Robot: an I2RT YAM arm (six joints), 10 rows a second.
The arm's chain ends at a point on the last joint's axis. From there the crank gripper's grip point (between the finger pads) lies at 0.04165 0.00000 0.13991 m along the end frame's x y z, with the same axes.
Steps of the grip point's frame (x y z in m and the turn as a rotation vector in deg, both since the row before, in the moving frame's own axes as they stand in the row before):
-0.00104 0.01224 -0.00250 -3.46 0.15 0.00
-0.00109 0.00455 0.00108 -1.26 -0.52 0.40
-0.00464 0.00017 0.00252 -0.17 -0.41 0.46
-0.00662 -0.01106 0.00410 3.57 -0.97 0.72
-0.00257 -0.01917 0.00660 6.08 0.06 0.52
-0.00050 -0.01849 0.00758 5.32 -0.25 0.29
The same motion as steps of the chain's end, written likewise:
-0.00141 0.00380 -0.00214 -3.46 0.15 0.00
0.00019 0.00118 0.00074 -1.26 -0.52 0.40
-0.00363 -0.00058 0.00223 -0.17 -0.41 0.46
-0.00430 -0.00283 0.00367 3.57 -0.97 0.72
-0.00278 -0.00473 0.00741 6.08 0.06 0.52
0.00008 -0.00572 0.00799 5.32 -0.25 0.29

